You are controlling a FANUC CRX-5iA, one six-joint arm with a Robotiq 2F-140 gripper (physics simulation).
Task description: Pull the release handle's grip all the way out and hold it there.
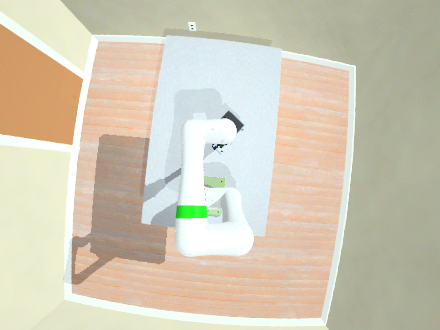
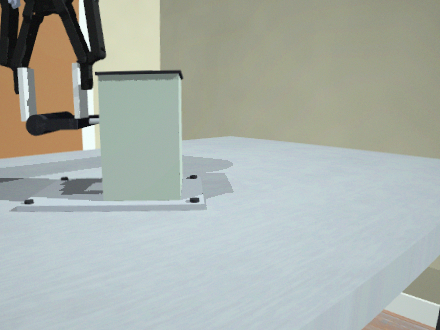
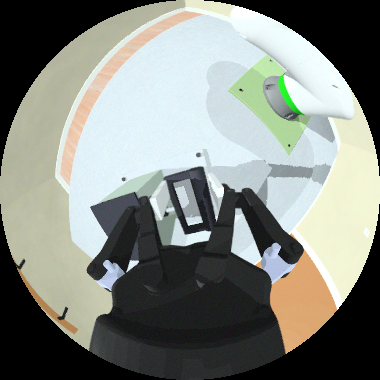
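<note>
The release handle is a black rectangular frame grip [image 2: 50,123] [image 3: 204,202] on a short silver rod [image 2: 93,120]. It sticks out sideways from a pale green box [image 2: 142,140] with a dark lid [image 1: 234,121] [image 3: 116,210]. A stretch of rod shows between grip and box. My gripper [image 2: 53,114] [image 3: 187,184] points down and is partly open, with its white fingertips on either side of the grip. One finger is on the box side, the other on the outer side. The tips reach about the grip's height. Whether either finger touches the grip is unclear.
The box stands on a bolted pale base plate [image 2: 115,206] on the light table [image 1: 250,90] [image 2: 280,240] [image 3: 125,100]. A green mounting plate [image 1: 215,181] [image 3: 252,90] lies under the arm's base. The white arm [image 1: 192,165] [image 3: 320,85] stretches over the table.
</note>
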